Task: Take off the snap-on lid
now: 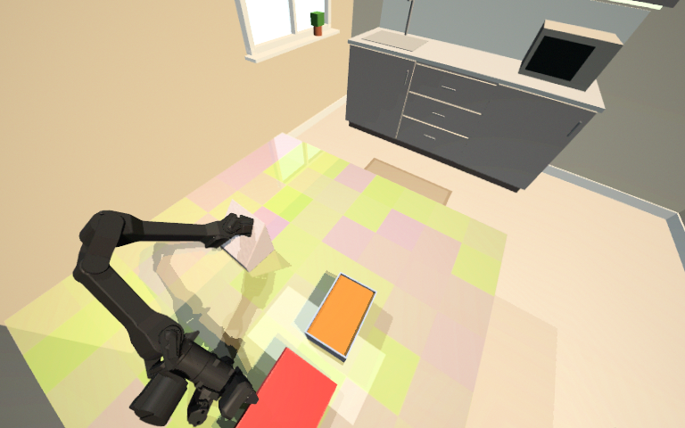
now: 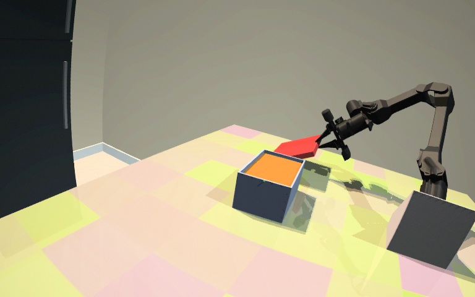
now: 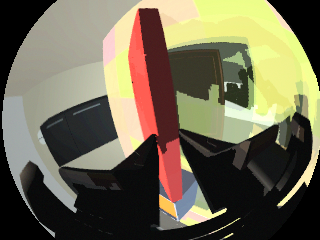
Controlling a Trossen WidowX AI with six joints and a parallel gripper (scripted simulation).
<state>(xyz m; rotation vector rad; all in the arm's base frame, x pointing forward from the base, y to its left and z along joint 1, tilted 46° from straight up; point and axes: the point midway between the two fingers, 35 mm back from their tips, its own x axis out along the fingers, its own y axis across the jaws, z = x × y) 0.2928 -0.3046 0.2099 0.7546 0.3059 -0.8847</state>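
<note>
Right now the red lid is 70 mm ahead of my gripper tip and 30 mm below it. The rest, counted from my gripper tip: storage box (90 mm ahead, 270 mm to the left, 60 mm below).
</note>
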